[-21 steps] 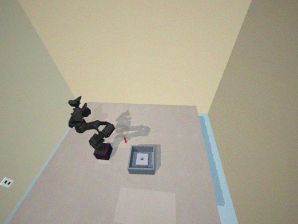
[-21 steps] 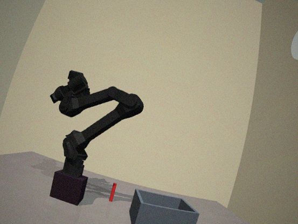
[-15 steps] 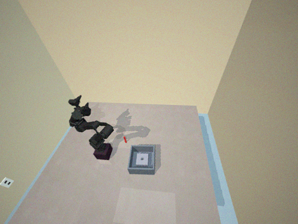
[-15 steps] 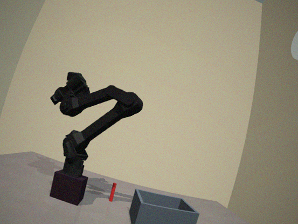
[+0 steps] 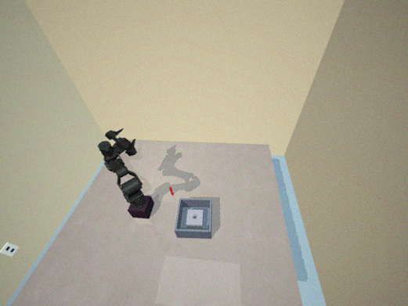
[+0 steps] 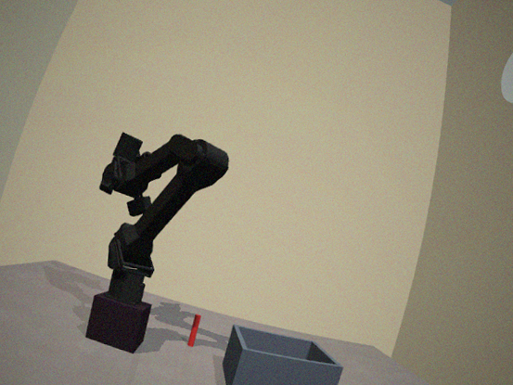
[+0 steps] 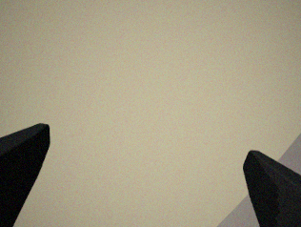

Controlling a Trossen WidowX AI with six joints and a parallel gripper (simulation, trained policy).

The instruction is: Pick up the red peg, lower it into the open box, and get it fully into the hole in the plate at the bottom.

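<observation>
Now: the red peg 26 cm ahead of my gripper tip, 17 cm to the right of it and 32 cm below it. From my gripper tip the other things lie so: pale plate (45 cm ahead, 32 cm to the right, 32 cm below); then grey box (45 cm ahead, 32 cm to the right, 34 cm below).
</observation>
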